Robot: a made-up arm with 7 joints.
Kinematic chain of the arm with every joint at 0, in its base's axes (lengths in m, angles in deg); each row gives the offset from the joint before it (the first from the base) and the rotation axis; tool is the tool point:
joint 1: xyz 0 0 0.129 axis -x
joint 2: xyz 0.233 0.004 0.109 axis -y
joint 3: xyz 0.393 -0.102 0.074 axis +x
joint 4: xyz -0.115 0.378 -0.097 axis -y
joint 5: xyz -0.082 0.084 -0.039 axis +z
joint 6: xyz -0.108 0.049 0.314 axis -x
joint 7: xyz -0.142 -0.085 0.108 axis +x
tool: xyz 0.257 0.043 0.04
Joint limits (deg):
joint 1: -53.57..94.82
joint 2: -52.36..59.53
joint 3: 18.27..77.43
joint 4: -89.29..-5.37
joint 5: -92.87..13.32
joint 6: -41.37..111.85
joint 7: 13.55..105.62
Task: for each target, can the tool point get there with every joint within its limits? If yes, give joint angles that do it. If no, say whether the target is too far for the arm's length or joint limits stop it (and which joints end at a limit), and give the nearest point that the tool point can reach.
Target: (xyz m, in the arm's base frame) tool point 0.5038 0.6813 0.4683
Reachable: yes | joints 50.06 7.29 23.20 -17.94 -9.97 24.54 91.95
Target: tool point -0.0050 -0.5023 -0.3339
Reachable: no: joint limits stop it (at a limit: joint 1, joint 2, joint 3, joint 4) | nearest point -0.1163 -0.5790 0.1805 | short by 0.532 m
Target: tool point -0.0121 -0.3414 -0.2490
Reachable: no: joint limits stop it (at a limit: joint 1, joint 2, joint 3, joint 4) | nearest point -0.1136 -0.5323 0.1944 | short by 0.493 m
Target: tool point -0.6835 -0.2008 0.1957
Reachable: no: joint limits stop it (at a limit: joint 1, joint 2, joint 4, joint 5, joint 6) | nearest point -0.2344 -0.4300 0.3518 | short by 0.528 m
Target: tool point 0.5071 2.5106 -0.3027
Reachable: no: too far | nearest point 0.3439 1.0838 -0.0082 | short by 1.466 m
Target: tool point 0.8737 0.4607 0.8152
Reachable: yes | joints 23.99 4.69 69.39 -81.82 -20.15 75.89 77.16
